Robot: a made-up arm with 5 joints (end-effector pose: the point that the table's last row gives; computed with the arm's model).
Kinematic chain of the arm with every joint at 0, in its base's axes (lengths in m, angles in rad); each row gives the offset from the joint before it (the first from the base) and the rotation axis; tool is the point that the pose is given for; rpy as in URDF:
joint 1: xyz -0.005 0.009 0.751 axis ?
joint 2: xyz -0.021 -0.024 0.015 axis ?
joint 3: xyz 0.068 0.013 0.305 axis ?
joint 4: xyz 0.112 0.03 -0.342 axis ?
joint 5: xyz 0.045 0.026 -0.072 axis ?
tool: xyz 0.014 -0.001 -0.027 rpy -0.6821 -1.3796 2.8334
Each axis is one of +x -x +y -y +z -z.
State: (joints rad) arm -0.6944 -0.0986 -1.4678 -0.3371 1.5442
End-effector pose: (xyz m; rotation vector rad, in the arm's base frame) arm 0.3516 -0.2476 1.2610 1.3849 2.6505 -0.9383
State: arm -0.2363 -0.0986 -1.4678 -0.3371 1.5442
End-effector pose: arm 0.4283 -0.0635 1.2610 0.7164 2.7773 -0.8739
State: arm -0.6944 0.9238 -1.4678 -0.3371 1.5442
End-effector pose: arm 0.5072 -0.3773 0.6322 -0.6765 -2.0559 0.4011
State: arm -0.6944 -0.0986 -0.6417 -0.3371 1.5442
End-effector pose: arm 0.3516 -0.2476 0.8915 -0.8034 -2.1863 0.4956
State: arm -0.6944 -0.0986 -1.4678 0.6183 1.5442
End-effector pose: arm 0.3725 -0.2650 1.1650 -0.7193 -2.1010 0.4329
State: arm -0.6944 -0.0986 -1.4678 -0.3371 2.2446
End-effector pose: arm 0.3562 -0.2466 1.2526 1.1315 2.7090 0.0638
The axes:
joint 1: +z
joint 2: +y
joint 3: +y
joint 4: +y
joint 5: -z

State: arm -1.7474 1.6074 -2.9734 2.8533 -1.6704
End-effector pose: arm -0.0425 -0.5369 0.6743 -1.5795 2.1889 -0.9037
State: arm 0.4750 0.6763 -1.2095 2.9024 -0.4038
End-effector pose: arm 0.3124 0.2280 0.7540 2.2607 0.7575 -0.5603
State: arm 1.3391 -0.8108 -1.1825 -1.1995 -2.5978
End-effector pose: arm -0.0493 0.0525 1.3649 -2.2529 0.3829 1.9633
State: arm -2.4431 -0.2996 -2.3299 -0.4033 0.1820
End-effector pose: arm 0.0397 -0.0076 1.5353 -1.5058 1.1386 1.3744
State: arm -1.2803 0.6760 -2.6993 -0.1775 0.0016
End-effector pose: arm 0.1880 -0.4831 1.3176 -1.4381 -0.3668 1.9232
